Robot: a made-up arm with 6 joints. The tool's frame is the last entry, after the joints.
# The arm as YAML. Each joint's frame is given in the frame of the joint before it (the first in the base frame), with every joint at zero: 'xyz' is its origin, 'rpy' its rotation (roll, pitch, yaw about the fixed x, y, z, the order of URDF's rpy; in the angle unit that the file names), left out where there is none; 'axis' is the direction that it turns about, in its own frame. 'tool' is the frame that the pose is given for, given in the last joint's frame.
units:
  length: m
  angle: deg
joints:
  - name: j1
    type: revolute
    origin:
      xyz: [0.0, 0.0, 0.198]
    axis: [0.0, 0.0, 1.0]
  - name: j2
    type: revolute
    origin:
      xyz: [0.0, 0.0, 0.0]
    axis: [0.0, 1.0, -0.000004]
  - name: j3
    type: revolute
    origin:
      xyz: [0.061, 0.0, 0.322]
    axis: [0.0, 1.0, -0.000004]
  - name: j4
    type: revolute
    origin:
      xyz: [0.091, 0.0, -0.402]
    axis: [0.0, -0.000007, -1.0]
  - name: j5
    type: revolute
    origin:
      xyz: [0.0, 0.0, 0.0]
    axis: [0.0, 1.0, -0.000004]
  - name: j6
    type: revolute
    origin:
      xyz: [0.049, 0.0, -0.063]
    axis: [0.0, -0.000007, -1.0]
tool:
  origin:
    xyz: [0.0, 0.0, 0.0]
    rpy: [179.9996, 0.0, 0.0]
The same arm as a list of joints. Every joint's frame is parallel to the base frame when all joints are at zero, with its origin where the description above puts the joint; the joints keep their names.
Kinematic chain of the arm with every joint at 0, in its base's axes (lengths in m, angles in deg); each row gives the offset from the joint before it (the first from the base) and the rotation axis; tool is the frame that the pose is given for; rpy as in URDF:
j1: xyz 0.0000 0.0000 0.1980 axis +z
j2: xyz 0.0000 0.0000 0.0000 axis +y
j3: xyz 0.0610 0.0000 0.3220 axis +y
j4: xyz 0.0910 0.0000 -0.4020 axis -z
j5: xyz 0.0000 0.0000 0.0000 axis +y
j6: xyz 0.0490 0.0000 -0.0630 axis -z
tool: xyz 0.0000 0.0000 0.0000 rpy 180.00 0.00 0.00

